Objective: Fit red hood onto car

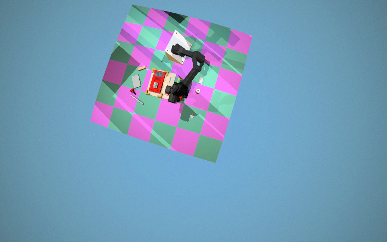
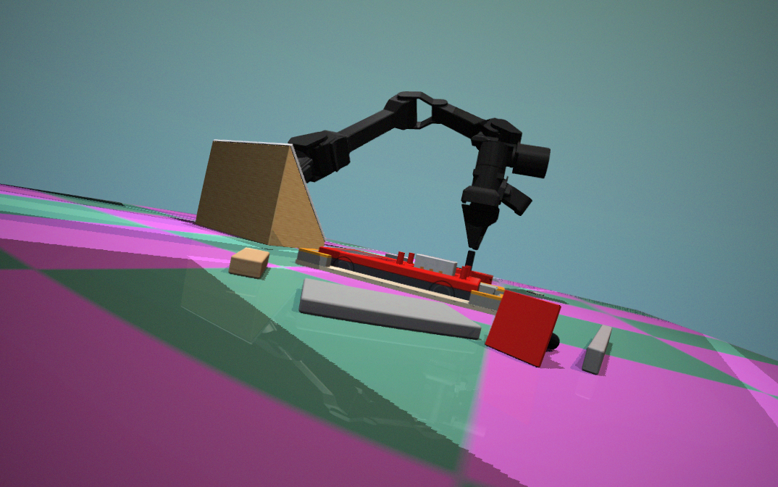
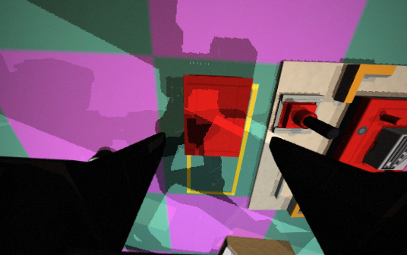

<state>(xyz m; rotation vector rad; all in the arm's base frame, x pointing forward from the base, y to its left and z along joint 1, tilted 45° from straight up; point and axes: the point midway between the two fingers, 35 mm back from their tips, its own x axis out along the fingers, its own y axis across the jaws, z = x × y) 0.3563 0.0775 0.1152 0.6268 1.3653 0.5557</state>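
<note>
Now: gripper tip 5 cm above the red hood. The rest, counted from my gripper tip: beige jig: 5 cm behind, 20 cm to the right, 6 cm below; small square: 15 cm ahead, 17 cm to the left, 7 cm below; grey engine block: 2 cm behind, 22 cm to the right, 4 cm below.
</note>
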